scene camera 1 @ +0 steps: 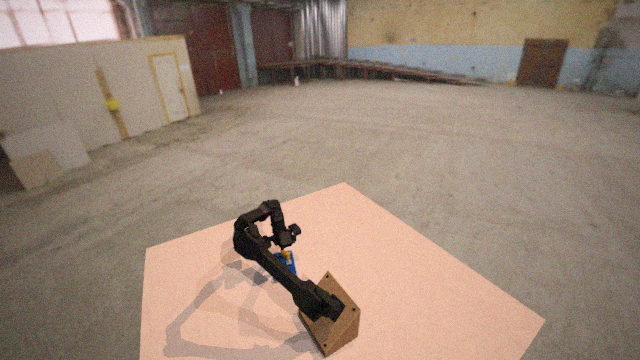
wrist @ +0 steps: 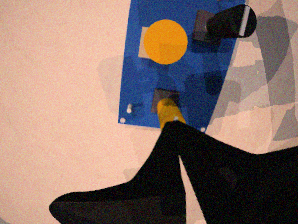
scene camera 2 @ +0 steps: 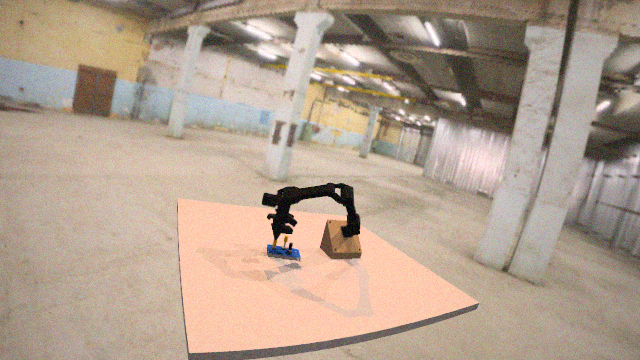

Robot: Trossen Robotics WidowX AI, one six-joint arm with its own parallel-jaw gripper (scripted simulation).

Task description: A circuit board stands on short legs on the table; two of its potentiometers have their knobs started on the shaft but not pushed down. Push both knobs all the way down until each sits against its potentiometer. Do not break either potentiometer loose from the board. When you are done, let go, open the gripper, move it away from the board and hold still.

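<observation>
From the wrist view I can see a black knob (wrist: 222, 26), and my gripper (wrist: 172, 126) is there too.
</observation>
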